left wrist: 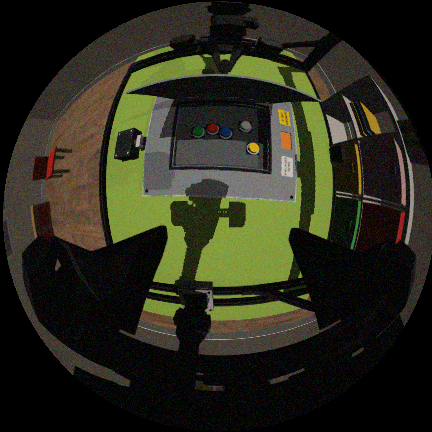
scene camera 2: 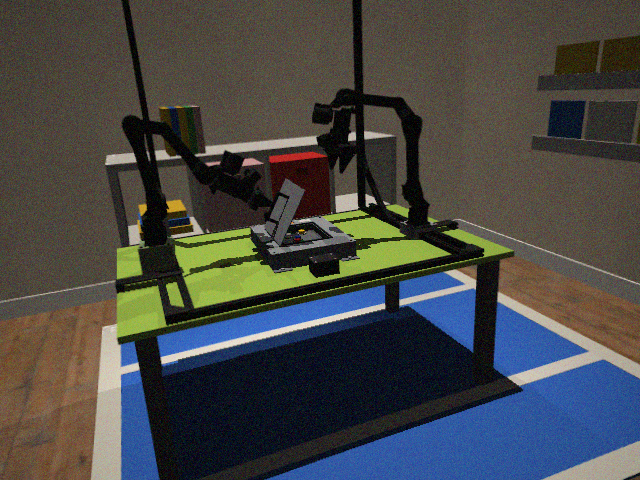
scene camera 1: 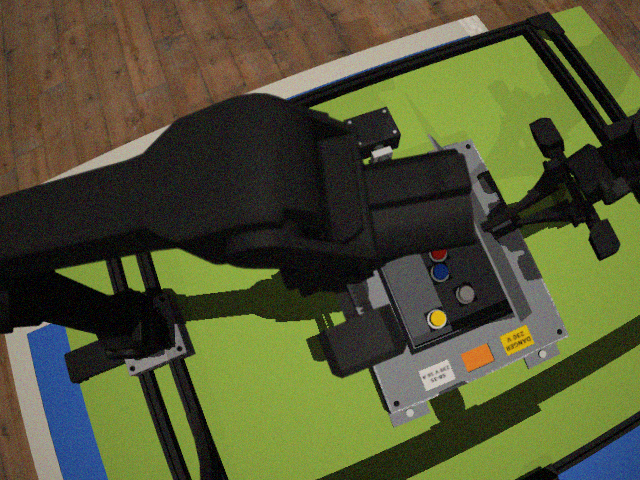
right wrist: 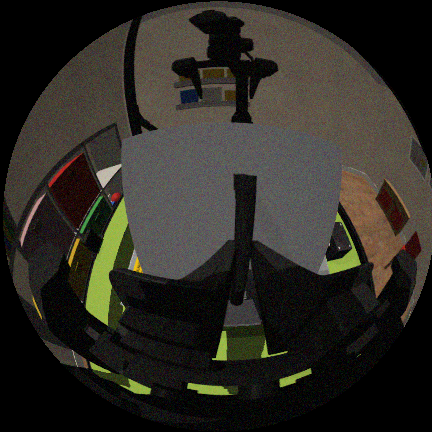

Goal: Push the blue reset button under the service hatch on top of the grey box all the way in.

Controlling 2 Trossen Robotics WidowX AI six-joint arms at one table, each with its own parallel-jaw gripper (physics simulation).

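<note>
The grey box (scene camera 1: 405,381) (scene camera 2: 289,258) (left wrist: 165,187) stands on the table. Its service hatch (scene camera 1: 504,268) (scene camera 2: 294,198) (left wrist: 220,90) (right wrist: 185,190) is tilted steeply up. The blue button (scene camera 1: 440,271) (left wrist: 226,133) is uncovered in the dark recess, between a red button and a grey one; its depth is hard to tell. My right gripper (scene camera 1: 498,222) (scene camera 2: 268,204) (left wrist: 223,70) (right wrist: 241,245) is shut on the hatch's black bar handle (right wrist: 245,210). My left gripper (scene camera 2: 338,156) (left wrist: 230,233) is open and empty, high above the table; its fingertips are hidden in scene camera 1.
The recess also holds a red button (scene camera 1: 438,253) (left wrist: 213,129), a green button (left wrist: 198,131), a grey button (scene camera 1: 465,293) (left wrist: 245,125) and a yellow button (scene camera 1: 437,318) (left wrist: 253,148). A small black block (scene camera 1: 373,126) (scene camera 2: 324,264) (left wrist: 127,144) is beside the grey box.
</note>
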